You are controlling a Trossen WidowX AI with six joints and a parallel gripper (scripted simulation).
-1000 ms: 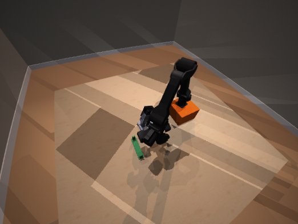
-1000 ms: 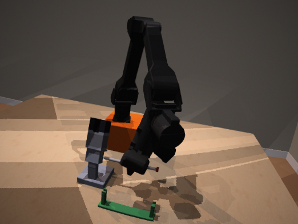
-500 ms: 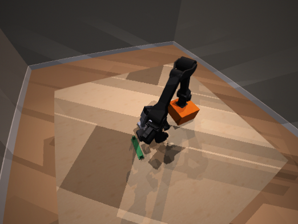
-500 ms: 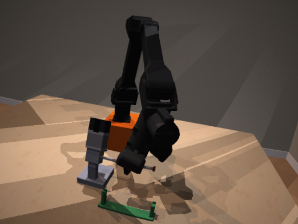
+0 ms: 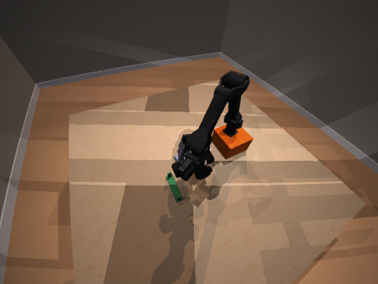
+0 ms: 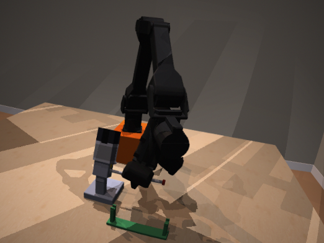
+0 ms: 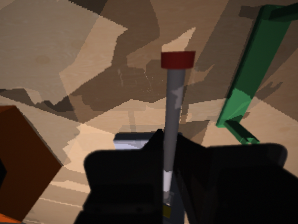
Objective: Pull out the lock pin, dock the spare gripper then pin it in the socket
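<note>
The socket lies 2 cm behind my gripper tip and 8 cm to the right of it. From my gripper tip the other things lie so: green rack (11 cm ahead, 2 cm to the left, 2 cm below); spare gripper (3 cm behind, 8 cm to the right, 8 cm above).
</note>
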